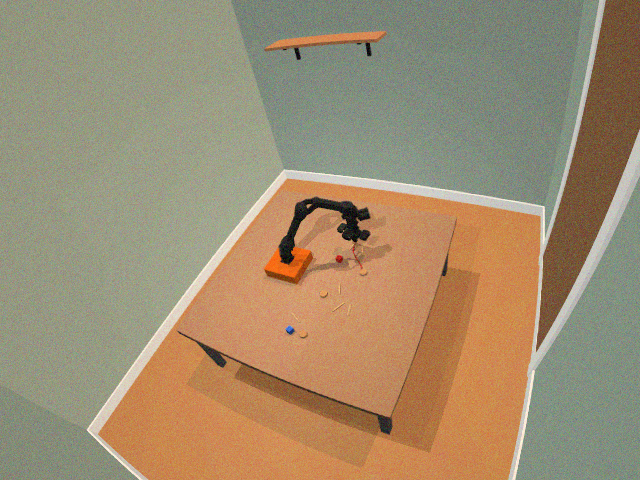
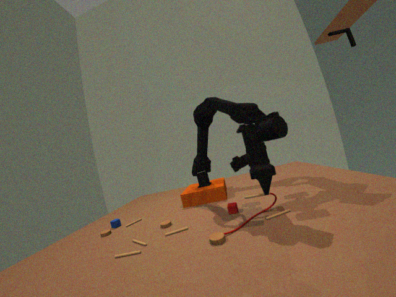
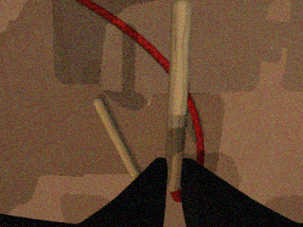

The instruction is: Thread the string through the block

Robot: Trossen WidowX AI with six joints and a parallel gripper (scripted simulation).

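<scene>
My gripper tip is 6 cm past the red block, 11 cm to the left of it and 4 cm above it. Round my gripper tip: thin stick 1 cm to the right; blue cube 8 cm behind, 63 cm to the right, 4 cm below; round wooden button 11 cm ahead, 15 cm to the right, 5 cm below.
</scene>
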